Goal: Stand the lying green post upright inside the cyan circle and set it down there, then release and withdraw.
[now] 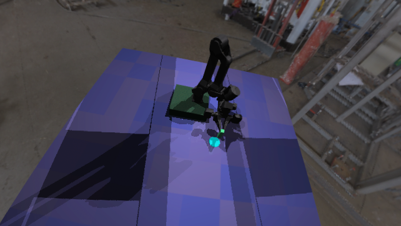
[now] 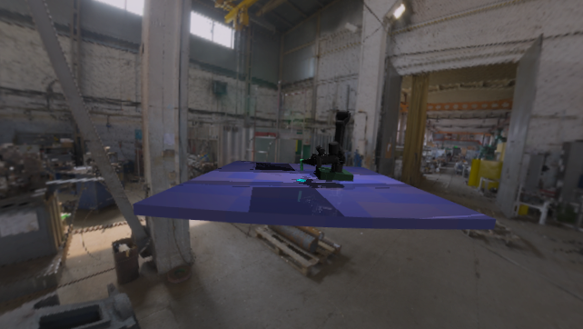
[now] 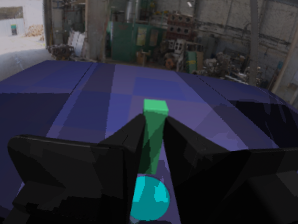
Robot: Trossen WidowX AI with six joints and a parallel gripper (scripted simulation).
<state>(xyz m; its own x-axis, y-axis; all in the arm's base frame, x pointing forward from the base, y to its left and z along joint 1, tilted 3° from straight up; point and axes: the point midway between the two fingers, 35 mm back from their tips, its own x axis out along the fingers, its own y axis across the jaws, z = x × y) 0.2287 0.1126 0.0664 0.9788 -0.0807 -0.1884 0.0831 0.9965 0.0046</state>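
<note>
Right now my gripper tip is 120 mm above the cyan circle and 10 mm to the left of it. From my gripper tip the other things lie so: green post 20 mm below.
</note>
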